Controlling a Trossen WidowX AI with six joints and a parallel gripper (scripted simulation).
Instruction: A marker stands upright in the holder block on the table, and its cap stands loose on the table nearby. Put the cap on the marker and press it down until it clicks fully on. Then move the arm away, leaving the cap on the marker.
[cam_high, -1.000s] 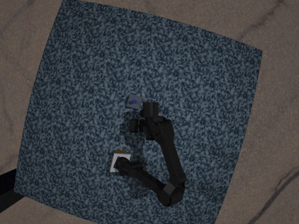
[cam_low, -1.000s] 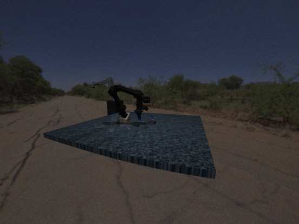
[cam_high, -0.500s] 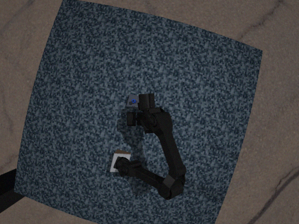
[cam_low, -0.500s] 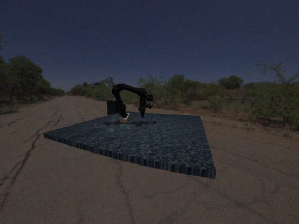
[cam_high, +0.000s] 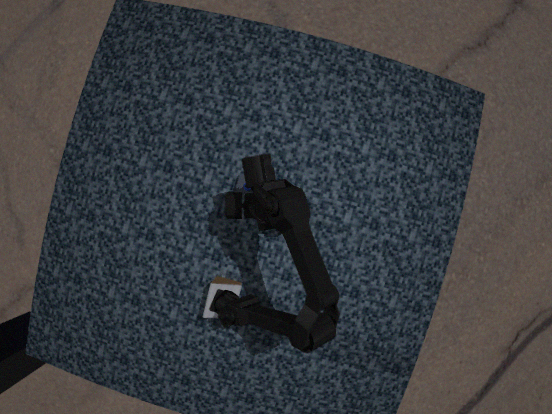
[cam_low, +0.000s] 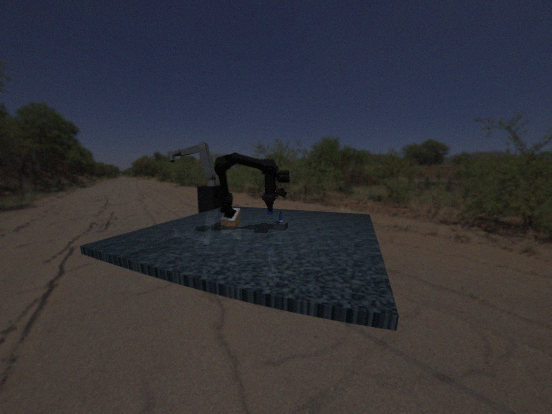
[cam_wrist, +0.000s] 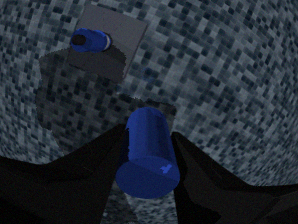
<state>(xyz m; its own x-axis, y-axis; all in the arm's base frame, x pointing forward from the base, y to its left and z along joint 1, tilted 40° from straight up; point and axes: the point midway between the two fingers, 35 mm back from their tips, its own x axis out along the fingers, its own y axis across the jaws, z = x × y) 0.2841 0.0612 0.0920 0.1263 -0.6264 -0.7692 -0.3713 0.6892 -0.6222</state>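
My gripper tip is now 90 mm above the dark holder block, 70 mm to the right of it and 30 mm short of it. From my gripper tip the other things lie so: blue cap 10 mm above.
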